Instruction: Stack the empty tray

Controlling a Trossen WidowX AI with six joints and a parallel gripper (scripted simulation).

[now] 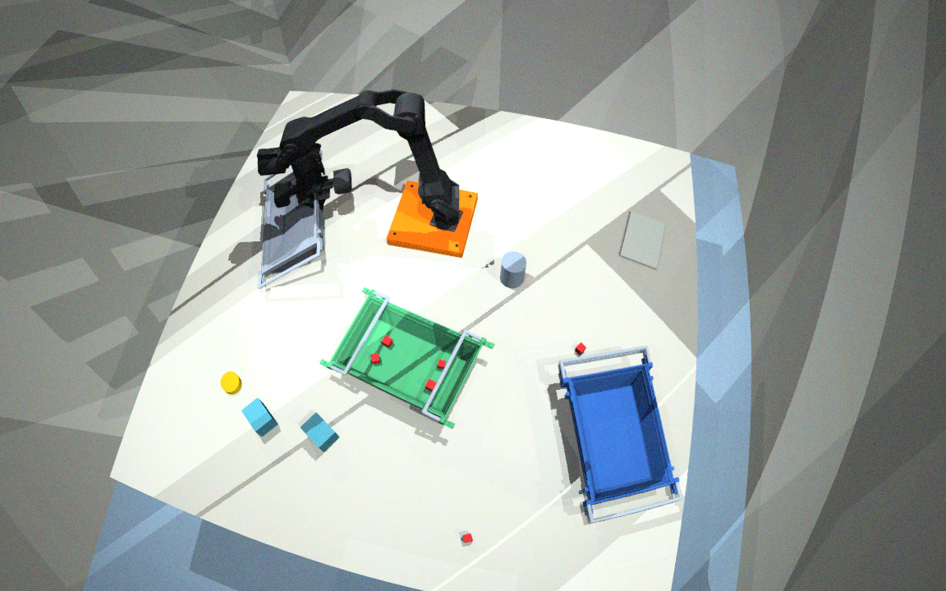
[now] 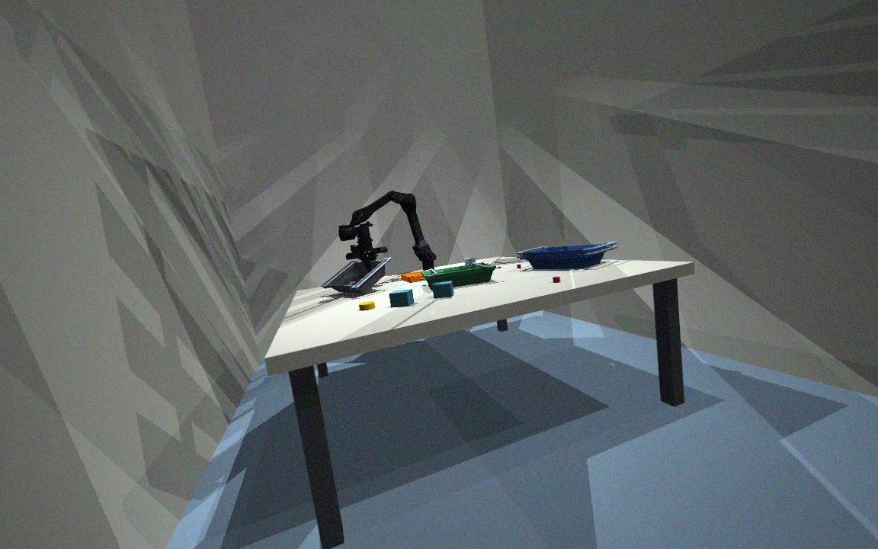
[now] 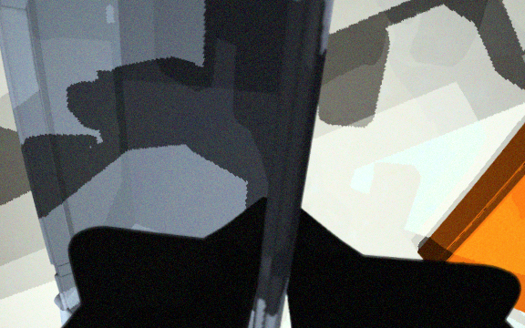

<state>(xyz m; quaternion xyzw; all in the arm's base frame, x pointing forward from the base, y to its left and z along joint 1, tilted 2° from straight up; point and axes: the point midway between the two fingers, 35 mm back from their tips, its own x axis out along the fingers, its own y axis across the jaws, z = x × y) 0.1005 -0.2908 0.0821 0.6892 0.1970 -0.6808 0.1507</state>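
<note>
The grey tray is 70 mm to the right of my gripper tip and 40 mm ahead of it. Round my gripper tip: white sheet: 770 mm to the left, 230 mm behind, 80 mm below; pale cylinder: 480 mm to the left, 50 mm below, 10 mm behind; yellow disc: 460 mm ahead, 70 mm below, 40 mm to the right.
</note>
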